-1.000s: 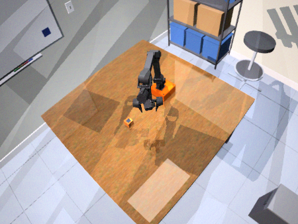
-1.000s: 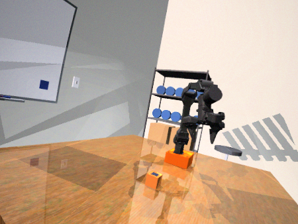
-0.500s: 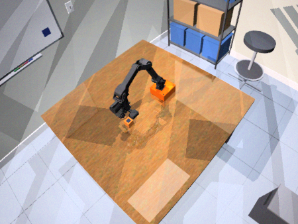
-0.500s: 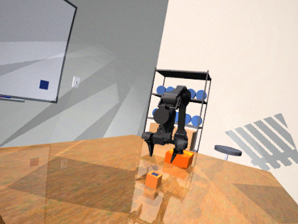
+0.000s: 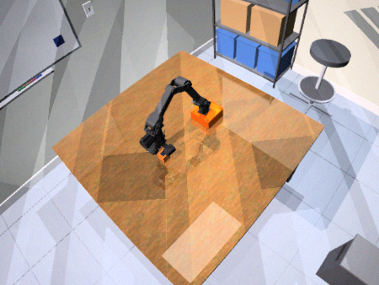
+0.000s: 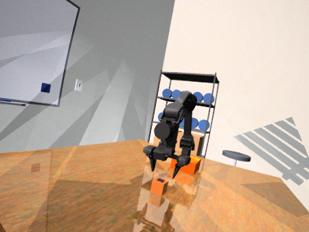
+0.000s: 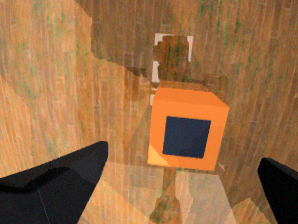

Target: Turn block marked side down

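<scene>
Right now the block is 4 cm below my gripper tip.
</scene>
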